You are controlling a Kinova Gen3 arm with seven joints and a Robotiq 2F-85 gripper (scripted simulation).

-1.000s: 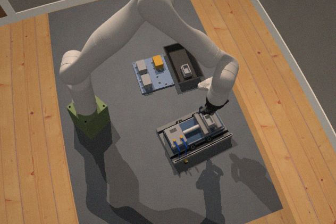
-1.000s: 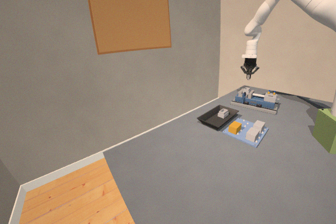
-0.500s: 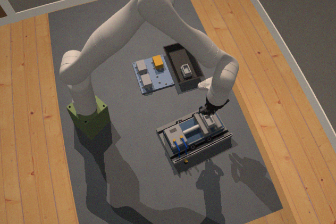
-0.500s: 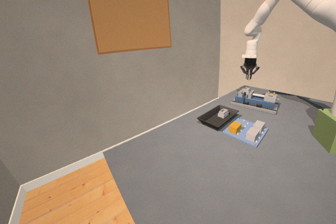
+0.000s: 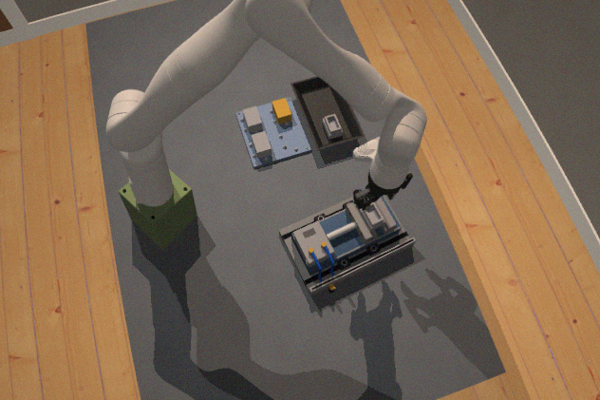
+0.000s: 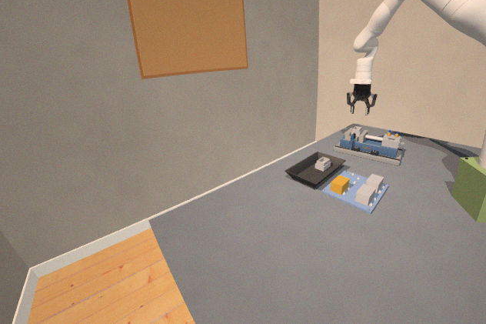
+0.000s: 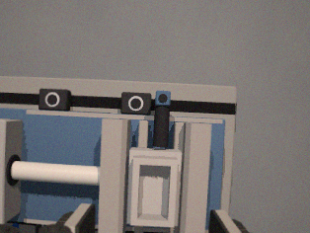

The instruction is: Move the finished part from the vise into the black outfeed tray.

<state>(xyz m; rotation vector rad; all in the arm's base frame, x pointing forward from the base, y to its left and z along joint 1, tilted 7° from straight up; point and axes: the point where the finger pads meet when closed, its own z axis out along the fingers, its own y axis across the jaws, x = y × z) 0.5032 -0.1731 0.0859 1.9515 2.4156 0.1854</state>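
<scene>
Now: the cylinder rod 8 cm behind my hand, 2 cm to the right of it and 12 cm below it. Also, from my hand: vise 6 cm behind, 1 cm to the right, 16 cm below; then light blue fixture plate 18 cm behind, 35 cm to the left, 20 cm below; then tray floor 2 cm behind, 36 cm to the left, 19 cm below.
</scene>
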